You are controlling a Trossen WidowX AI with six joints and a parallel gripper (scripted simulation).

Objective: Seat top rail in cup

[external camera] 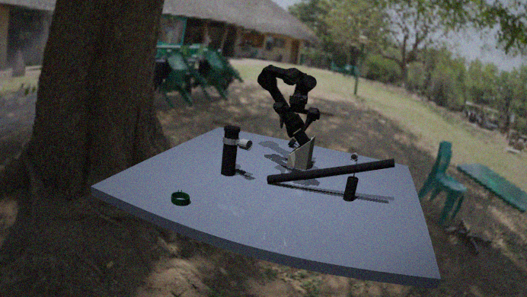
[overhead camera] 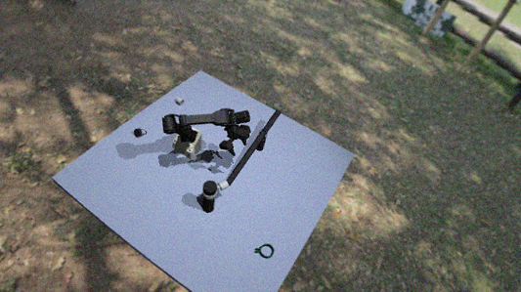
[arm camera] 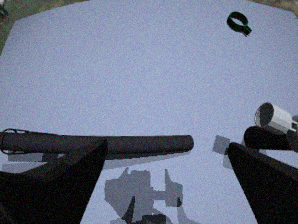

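Right now my gripper tip is 1 cm past the light brace band, 21 cm to the left of it and 9 cm above it. Round my gripper tip: short line post: 2 cm ahead, 28 cm to the left, 13 cm below; then green ring: 34 cm ahead, 32 cm to the right, 23 cm below.
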